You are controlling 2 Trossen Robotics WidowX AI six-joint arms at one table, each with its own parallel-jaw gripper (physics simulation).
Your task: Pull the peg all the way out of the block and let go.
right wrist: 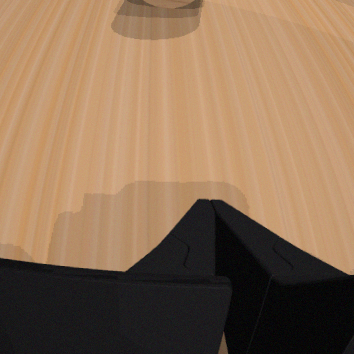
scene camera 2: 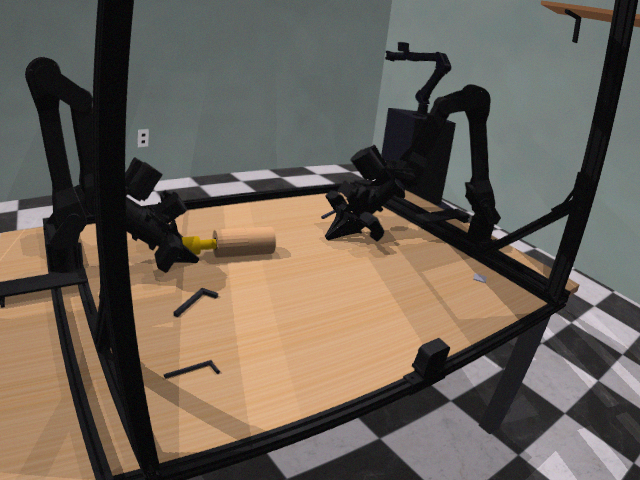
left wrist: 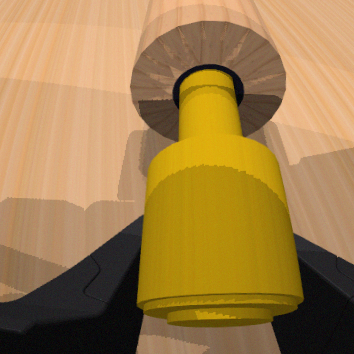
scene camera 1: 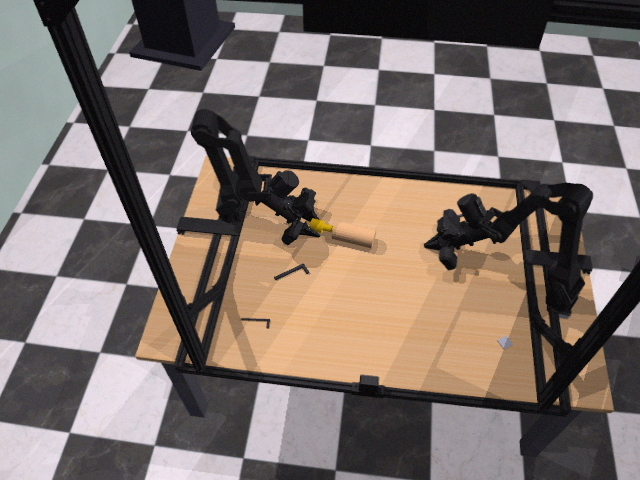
Labels:
left gripper: grips a yellow peg [left wrist: 217, 249]
right gripper: shut, holds nothing

